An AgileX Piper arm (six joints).
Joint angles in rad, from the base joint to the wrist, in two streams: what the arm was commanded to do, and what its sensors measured. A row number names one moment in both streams.
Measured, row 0: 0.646, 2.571, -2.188, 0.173, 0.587, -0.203
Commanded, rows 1 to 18: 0.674, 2.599, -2.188, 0.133, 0.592, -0.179; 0.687, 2.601, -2.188, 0.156, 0.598, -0.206; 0.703, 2.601, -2.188, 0.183, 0.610, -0.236; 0.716, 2.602, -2.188, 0.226, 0.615, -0.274; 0.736, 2.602, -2.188, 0.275, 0.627, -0.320; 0.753, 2.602, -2.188, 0.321, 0.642, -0.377; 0.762, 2.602, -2.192, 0.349, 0.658, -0.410; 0.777, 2.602, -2.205, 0.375, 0.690, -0.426; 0.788, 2.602, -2.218, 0.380, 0.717, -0.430; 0.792, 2.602, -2.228, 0.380, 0.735, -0.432; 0.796, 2.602, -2.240, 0.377, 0.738, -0.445; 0.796, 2.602, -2.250, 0.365, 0.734, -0.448; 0.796, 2.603, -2.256, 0.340, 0.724, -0.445; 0.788, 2.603, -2.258, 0.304, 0.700, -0.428; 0.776, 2.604, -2.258, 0.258, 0.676, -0.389; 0.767, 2.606, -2.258, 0.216, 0.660, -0.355; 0.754, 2.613, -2.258, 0.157, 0.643, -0.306; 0.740, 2.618, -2.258, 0.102, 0.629, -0.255
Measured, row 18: 0.792, 2.593, -2.255, 0.284, 0.680, -0.390
